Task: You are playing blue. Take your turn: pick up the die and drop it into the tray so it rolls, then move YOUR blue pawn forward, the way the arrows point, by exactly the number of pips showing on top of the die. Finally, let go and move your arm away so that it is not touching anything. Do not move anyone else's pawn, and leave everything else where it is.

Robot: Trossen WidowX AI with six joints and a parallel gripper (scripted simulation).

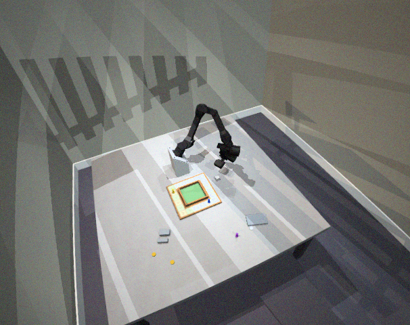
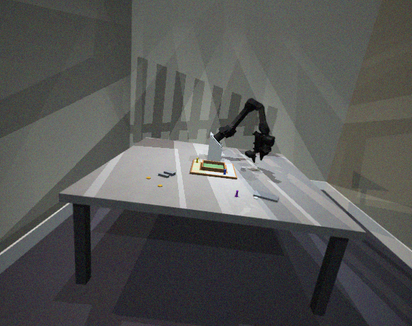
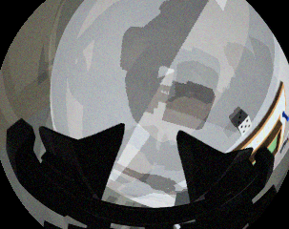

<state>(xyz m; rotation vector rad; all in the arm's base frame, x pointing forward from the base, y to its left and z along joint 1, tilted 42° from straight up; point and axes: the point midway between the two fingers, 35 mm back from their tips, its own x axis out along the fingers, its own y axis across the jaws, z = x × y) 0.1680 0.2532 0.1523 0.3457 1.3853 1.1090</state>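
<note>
Right now the white die is 8 cm ahead of my gripper tip, 11 cm to the right of it and 4 cm below it. Round my gripper tip: blue pawn: 23 cm ahead, 26 cm to the right, 3 cm below; then yellow pawn: 4 cm ahead, 43 cm to the right, 3 cm below; then green tray: 11 cm ahead, 32 cm to the right, 5 cm below.
</note>
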